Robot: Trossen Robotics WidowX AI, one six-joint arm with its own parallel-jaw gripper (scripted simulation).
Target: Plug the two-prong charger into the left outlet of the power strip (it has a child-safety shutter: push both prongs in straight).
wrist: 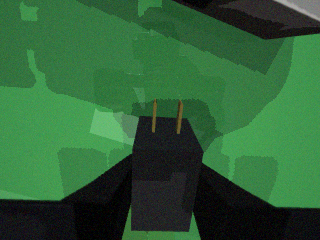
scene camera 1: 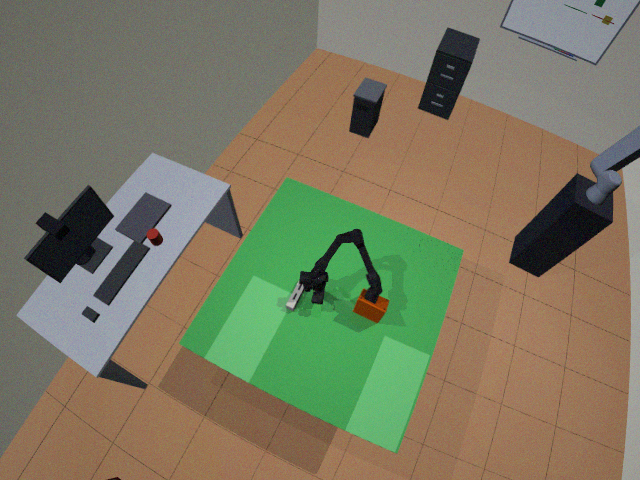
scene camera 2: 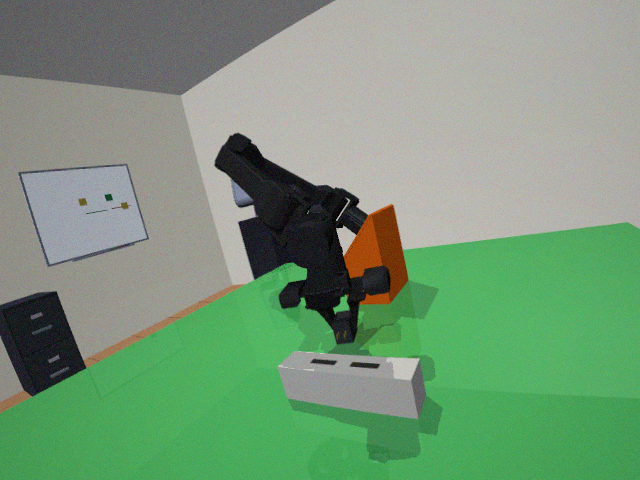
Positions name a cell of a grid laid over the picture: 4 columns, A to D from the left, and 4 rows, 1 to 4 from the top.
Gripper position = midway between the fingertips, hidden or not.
My gripper (scene camera 2: C3) holds a two-prong charger (wrist: C3).
My gripper shows as well in the wrist view (wrist: C3).
